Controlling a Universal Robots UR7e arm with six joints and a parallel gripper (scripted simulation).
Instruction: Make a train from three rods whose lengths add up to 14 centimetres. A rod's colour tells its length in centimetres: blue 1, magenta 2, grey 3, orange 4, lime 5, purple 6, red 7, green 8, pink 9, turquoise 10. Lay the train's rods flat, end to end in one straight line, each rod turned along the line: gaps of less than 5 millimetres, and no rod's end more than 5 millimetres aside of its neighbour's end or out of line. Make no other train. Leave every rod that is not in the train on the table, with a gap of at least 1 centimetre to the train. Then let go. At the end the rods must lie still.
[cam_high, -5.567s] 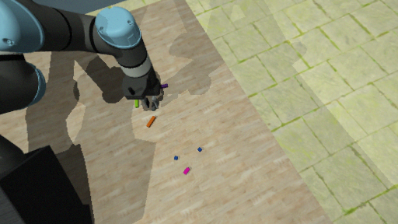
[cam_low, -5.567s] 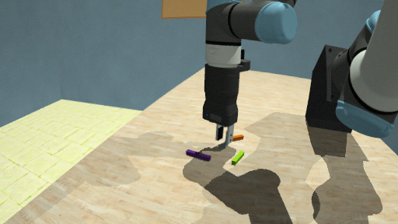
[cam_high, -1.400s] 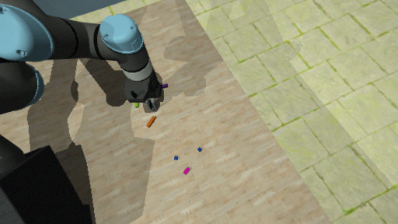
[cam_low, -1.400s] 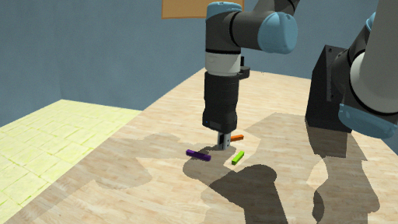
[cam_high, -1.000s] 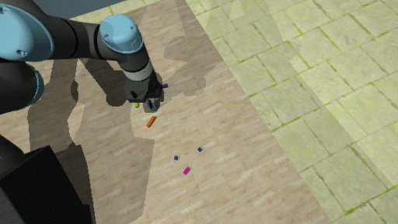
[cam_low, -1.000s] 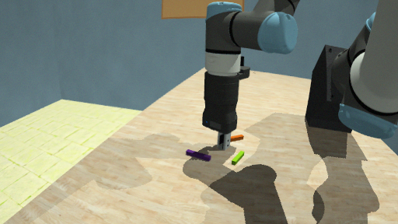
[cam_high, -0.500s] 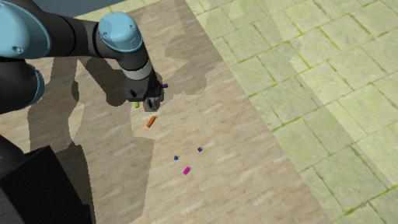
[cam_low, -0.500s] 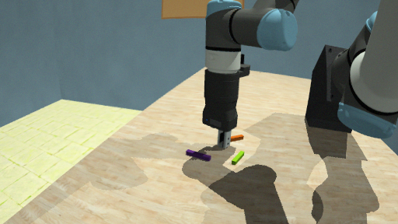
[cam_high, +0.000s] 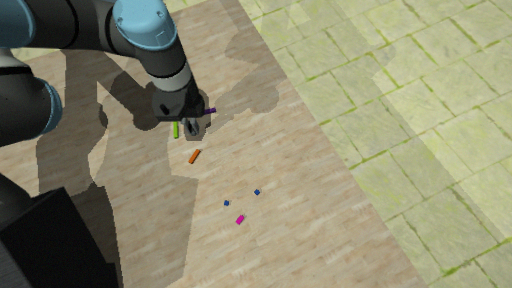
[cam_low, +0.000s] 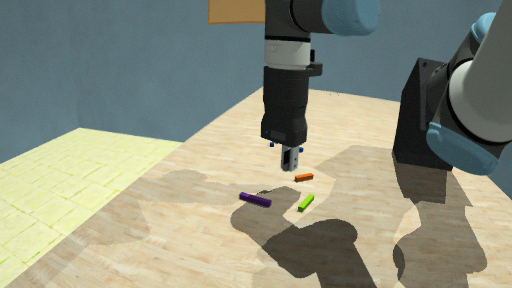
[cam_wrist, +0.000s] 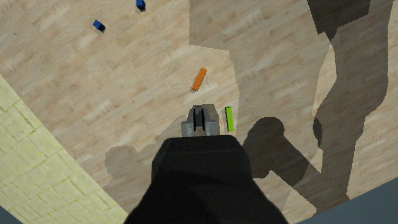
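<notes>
The orange rod is 3 cm behind my hand, 5 cm to the right of it and 6 cm below it. The rest, counted from my hand: grey rod 1 cm below; then lime rod 4 cm behind, 5 cm to the left, 6 cm below; then purple rod 5 cm ahead, 6 cm to the left, 6 cm below.
</notes>
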